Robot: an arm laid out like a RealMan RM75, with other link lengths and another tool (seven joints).
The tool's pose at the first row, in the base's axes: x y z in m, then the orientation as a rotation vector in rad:
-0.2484, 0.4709, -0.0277, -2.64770, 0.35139, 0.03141
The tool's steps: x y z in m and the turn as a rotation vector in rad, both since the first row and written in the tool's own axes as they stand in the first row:
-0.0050, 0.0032, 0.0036, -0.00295, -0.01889, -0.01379
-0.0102, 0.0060, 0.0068, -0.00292, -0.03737, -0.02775
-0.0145, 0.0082, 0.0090, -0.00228, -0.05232, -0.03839
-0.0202, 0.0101, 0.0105, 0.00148, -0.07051, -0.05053
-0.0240, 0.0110, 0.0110, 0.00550, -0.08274, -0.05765
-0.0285, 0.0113, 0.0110, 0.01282, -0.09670, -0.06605
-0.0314, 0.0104, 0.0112, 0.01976, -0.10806, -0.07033
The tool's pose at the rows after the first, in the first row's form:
-0.2539, 0.4710, -0.0319, -2.65080, 0.32704, 0.05252
-0.2595, 0.4713, -0.0356, -2.65071, 0.30238, 0.07246
-0.2641, 0.4714, -0.0382, -2.64971, 0.28326, 0.08865
-0.2701, 0.4719, -0.0399, -2.64518, 0.26092, 0.10797
-0.2740, 0.4722, -0.0405, -2.64038, 0.24724, 0.12094
-0.2784, 0.4730, -0.0402, -2.63212, 0.23117, 0.13505
-0.2810, 0.4746, -0.0398, -2.62401, 0.22146, 0.14708

